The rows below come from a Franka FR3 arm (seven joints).
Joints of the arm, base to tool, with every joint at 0 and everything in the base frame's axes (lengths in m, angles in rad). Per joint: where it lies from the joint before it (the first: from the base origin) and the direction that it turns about. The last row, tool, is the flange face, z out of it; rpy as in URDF.
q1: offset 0.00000 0.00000 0.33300 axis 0 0 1
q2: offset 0.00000 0.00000 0.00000 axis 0 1 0
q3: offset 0.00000 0.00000 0.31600 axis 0 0 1
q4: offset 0.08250 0.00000 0.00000 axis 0 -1 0
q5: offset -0.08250 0.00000 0.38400 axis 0 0 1
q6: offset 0.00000 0.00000 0.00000 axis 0 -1 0
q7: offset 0.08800 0.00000 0.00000 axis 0 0 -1
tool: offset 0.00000 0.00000 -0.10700 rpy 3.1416 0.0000 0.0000
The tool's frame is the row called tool.
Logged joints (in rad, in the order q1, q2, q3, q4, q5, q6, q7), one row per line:
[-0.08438 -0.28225 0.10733 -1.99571 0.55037 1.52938 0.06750]
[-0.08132 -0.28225 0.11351 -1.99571 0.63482 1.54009 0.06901]
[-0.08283 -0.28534 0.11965 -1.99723 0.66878 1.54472 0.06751]
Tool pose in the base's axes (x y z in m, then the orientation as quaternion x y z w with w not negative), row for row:
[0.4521 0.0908 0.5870 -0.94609 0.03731 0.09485 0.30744]
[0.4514 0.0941 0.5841 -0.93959 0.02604 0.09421 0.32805]
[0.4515 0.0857 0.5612 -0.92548 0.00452 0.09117 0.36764]
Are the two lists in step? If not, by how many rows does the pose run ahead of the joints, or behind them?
The pose runs 2 rows ahead of the joints: the pose in row i belongs to the joints in row i + 2.
